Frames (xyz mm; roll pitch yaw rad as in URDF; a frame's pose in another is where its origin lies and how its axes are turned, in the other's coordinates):
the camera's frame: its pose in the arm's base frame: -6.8 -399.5 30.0 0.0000 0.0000 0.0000
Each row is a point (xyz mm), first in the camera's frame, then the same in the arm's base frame.
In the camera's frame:
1: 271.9 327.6 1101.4
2: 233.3 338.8 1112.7
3: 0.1 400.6 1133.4
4: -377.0 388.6 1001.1
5: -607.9 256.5 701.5
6: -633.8 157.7 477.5
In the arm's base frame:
1: 265.1 -71.9 1131.4
2: 226.5 -60.7 1142.7
3: -6.7 1.1 1163.4
4: -383.8 -10.9 1031.1
5: -614.7 -143.0 731.5
6: -640.6 -241.8 507.5

